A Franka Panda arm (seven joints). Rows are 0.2 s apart.
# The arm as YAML. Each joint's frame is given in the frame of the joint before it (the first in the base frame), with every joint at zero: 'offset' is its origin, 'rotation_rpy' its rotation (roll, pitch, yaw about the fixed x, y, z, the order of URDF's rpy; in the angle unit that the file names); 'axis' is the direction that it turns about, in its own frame. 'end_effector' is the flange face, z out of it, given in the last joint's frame.
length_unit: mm
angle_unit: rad
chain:
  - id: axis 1
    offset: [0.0, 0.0, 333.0]
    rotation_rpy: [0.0, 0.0, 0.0]
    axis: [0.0, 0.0, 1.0]
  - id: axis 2
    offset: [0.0, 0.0, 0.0]
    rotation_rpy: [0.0, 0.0, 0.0]
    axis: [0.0, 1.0, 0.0]
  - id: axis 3
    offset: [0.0, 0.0, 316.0]
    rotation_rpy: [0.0, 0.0, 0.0]
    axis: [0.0, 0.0, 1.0]
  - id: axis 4
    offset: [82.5, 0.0, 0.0]
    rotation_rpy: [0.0, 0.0, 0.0]
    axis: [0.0, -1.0, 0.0]
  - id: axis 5
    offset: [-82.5, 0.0, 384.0]
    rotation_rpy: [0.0, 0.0, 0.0]
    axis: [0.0, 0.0, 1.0]
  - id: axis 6
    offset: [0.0, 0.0, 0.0]
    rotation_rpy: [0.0, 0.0, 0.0]
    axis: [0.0, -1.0, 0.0]
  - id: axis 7
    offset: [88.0, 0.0, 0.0]
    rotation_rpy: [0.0, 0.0, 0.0]
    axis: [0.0, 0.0, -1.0]
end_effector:
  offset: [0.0, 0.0, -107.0]
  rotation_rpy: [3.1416, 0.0, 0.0]
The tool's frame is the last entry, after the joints.
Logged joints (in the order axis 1, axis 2, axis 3, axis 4, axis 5, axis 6, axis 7), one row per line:
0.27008 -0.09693 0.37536 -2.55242 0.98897 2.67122 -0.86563
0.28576 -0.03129 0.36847 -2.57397 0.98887 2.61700 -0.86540
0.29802 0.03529 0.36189 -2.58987 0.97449 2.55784 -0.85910
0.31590 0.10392 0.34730 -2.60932 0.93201 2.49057 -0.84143
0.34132 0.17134 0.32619 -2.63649 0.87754 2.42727 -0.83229
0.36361 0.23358 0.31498 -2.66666 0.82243 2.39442 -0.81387
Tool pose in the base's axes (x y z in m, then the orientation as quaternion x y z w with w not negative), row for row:
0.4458 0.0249 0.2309 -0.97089 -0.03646 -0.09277 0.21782
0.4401 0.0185 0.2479 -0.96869 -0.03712 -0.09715 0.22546
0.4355 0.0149 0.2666 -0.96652 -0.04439 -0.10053 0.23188
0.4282 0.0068 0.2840 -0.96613 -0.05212 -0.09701 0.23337
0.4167 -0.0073 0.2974 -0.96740 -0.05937 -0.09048 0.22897
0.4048 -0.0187 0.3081 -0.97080 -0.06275 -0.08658 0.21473
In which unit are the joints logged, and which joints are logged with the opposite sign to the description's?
The joints are logged in radians. Opposite sign: axis 1, axis 2.
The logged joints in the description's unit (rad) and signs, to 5 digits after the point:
-0.27008 0.09693 0.37536 -2.55242 0.98897 2.67122 -0.86563
-0.28576 0.03129 0.36847 -2.57397 0.98887 2.61700 -0.86540
-0.29802 -0.03529 0.36189 -2.58987 0.97449 2.55784 -0.85910
-0.31590 -0.10392 0.34730 -2.60932 0.93201 2.49057 -0.84143
-0.34132 -0.17134 0.32619 -2.63649 0.87754 2.42727 -0.83229
-0.36361 -0.23358 0.31498 -2.66666 0.82243 2.39442 -0.81387

